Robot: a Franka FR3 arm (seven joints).
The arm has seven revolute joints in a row. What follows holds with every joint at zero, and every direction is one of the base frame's.
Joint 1 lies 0.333 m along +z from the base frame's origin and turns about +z.
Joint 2 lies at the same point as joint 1 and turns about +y.
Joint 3 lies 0.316 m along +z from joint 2 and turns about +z.
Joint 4 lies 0.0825 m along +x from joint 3 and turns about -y.
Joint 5 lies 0.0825 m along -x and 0.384 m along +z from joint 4 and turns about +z.
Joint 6 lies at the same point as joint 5 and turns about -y.
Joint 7 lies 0.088 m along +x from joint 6 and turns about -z.
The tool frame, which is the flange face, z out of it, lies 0.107 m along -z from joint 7; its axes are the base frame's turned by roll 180, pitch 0 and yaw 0 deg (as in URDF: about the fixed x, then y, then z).
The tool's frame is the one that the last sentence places.
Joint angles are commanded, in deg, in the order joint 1, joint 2, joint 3, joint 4, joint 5, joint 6, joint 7. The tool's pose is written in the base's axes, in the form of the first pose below.
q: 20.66 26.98 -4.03 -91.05 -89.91 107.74 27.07
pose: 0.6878, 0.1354, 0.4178, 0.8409, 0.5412, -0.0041, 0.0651, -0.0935, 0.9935
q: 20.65 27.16 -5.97 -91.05 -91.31 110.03 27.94
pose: 0.6934, 0.1213, 0.4175, 0.8328, 0.5536, 0.0015, 0.0527, -0.0821, 0.9952
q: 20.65 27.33 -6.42 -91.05 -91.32 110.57 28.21
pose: 0.6946, 0.1180, 0.4155, 0.8323, 0.5544, 0.0033, 0.0521, -0.0842, 0.9951
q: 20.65 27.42 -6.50 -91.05 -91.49 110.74 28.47
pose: 0.6950, 0.1177, 0.4146, 0.8310, 0.5563, 0.0055, 0.0498, -0.0842, 0.9952
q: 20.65 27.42 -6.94 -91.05 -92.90 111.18 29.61
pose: 0.6967, 0.1145, 0.4162, 0.8252, 0.5645, 0.0173, 0.0297, -0.0739, 0.9968
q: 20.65 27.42 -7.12 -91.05 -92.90 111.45 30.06
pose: 0.6971, 0.1133, 0.4162, 0.8247, 0.5650, 0.0251, 0.0238, -0.0790, 0.9966
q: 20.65 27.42 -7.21 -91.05 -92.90 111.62 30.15
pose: 0.6973, 0.1128, 0.4162, 0.8241, 0.5659, 0.0267, 0.0230, -0.0804, 0.9965
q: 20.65 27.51 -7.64 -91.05 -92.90 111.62 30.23
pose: 0.6980, 0.1084, 0.4156, 0.8279, 0.5604, 0.0257, 0.0215, -0.0776, 0.9968
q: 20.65 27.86 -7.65 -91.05 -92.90 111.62 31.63
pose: 0.6985, 0.1085, 0.4114, 0.8285, 0.5583, 0.0441, 0.0070, -0.0890, 0.9960
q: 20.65 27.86 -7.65 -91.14 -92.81 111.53 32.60
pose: 0.6982, 0.1082, 0.4106, 0.8298, 0.5548, 0.0599, -0.0058, -0.0987, 0.9951
